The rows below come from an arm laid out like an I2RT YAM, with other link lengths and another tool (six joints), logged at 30 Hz.
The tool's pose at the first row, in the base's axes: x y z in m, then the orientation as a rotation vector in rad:
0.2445, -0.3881, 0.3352, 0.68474, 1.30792, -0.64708
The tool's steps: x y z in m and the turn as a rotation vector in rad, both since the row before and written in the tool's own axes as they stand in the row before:
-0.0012, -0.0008, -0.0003, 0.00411, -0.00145, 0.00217
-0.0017, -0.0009, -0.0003, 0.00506, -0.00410, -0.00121
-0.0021, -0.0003, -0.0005, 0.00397, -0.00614, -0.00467
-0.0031, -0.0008, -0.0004, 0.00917, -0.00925, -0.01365
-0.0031, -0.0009, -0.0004, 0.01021, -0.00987, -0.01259
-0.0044, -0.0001, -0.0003, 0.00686, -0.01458, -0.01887
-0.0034, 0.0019, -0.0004, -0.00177, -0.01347, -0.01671
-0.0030, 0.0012, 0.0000, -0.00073, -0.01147, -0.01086
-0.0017, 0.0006, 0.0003, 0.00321, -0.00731, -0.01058
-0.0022, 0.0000, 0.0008, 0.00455, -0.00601, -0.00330
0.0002, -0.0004, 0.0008, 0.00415, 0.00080, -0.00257
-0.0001, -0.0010, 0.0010, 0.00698, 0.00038, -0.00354
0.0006, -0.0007, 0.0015, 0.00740, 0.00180, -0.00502
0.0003, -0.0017, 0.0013, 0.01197, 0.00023, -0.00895
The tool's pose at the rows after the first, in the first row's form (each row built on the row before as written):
0.2435, -0.3883, 0.3363, 0.68884, 1.30467, -0.64856
0.2424, -0.3886, 0.3379, 0.69057, 1.30015, -0.65414
0.2415, -0.3883, 0.3399, 0.68846, 1.29546, -0.66232
0.2402, -0.3883, 0.3428, 0.68383, 1.29030, -0.68219
0.2388, -0.3883, 0.3457, 0.68038, 1.28376, -0.70204
0.2379, -0.3878, 0.3500, 0.66837, 1.27634, -0.72590
0.2387, -0.3860, 0.3534, 0.65107, 1.27141, -0.74176
0.2393, -0.3849, 0.3564, 0.63894, 1.26553, -0.75296
0.2397, -0.3845, 0.3581, 0.63201, 1.26210, -0.76557
0.2399, -0.3848, 0.3604, 0.63103, 1.25649, -0.77275
0.2401, -0.3857, 0.3604, 0.63325, 1.25693, -0.77748
0.2399, -0.3871, 0.3607, 0.63700, 1.25646, -0.78501
0.2403, -0.3888, 0.3604, 0.64088, 1.25773, -0.79372
0.2397, -0.3909, 0.3604, 0.64541, 1.25765, -0.80912

